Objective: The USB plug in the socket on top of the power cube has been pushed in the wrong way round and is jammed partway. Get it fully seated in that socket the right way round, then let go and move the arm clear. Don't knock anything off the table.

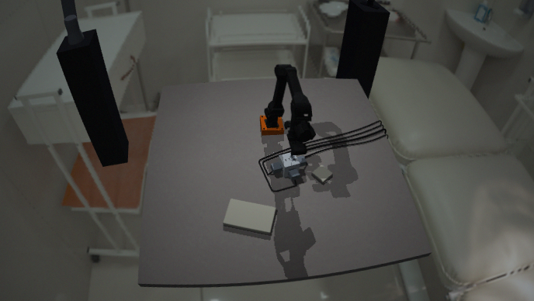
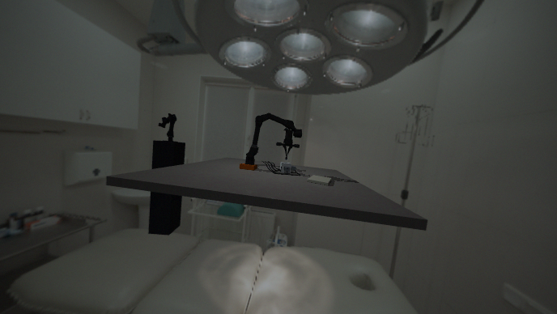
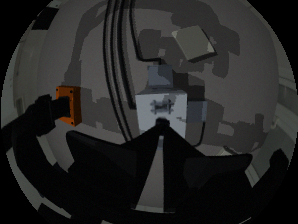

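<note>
Right now the USB plug is 2 cm below my gripper tip. From my gripper tip the other things lie so: pale slab 22 cm ahead, 25 cm to the right, 13 cm below; pale tile 6 cm ahead, 14 cm to the left, 13 cm below.
</note>
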